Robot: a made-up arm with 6 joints. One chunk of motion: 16 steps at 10 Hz.
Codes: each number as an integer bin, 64 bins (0 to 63) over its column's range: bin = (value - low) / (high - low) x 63, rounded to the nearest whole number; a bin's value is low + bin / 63 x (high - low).
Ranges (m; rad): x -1..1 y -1..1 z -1..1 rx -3.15..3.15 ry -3.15..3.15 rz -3.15..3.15
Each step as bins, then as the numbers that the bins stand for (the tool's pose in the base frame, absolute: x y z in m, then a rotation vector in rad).
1 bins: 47 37 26 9 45 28
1 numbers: 0.4921 0.1746 -0.1746 -2.2500 1.3500 -0.3500
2 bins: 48 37 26 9 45 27
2 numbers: 0.5238 0.1746 -0.1746 -2.2500 1.3500 -0.4500
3 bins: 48 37 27 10 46 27
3 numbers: 0.5238 0.1746 -0.1429 -2.1500 1.4500 -0.4500
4 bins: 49 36 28 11 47 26
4 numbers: 0.5556 0.1429 -0.1111 -2.0500 1.5500 -0.5500
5 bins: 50 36 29 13 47 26
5 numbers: 0.5873 0.1429 -0.0794 -1.8500 1.5500 -0.5500
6 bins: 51 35 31 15 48 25
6 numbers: 0.6190 0.1111 -0.0159 -1.6500 1.6500 -0.6500
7 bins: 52 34 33 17 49 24
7 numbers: 0.6508 0.0794 0.0476 -1.4500 1.7500 -0.7500
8 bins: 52 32 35 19 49 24
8 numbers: 0.6508 0.0159 0.1111 -1.2500 1.7500 -0.7500
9 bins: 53 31 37 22 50 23
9 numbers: 0.6825 -0.0159 0.1746 -0.9500 1.8500 -0.8500
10 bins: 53 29 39 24 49 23
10 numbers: 0.6825 -0.0794 0.2381 -0.7500 1.7500 -0.8500
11 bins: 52 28 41 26 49 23
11 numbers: 0.6508 -0.1111 0.3016 -0.5500 1.7500 -0.8500
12 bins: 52 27 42 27 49 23
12 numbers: 0.6508 -0.1429 0.3333 -0.4500 1.7500 -0.8500
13 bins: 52 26 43 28 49 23
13 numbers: 0.6508 -0.1746 0.3651 -0.3500 1.7500 -0.8500
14 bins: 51 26 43 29 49 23
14 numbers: 0.6190 -0.1746 0.3651 -0.2500 1.7500 -0.8500
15 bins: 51 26 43 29 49 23
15 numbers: 0.6190 -0.1746 0.3651 -0.2500 1.7500 -0.8500
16 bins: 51 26 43 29 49 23
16 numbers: 0.6190 -0.1746 0.3651 -0.2500 1.7500 -0.8500
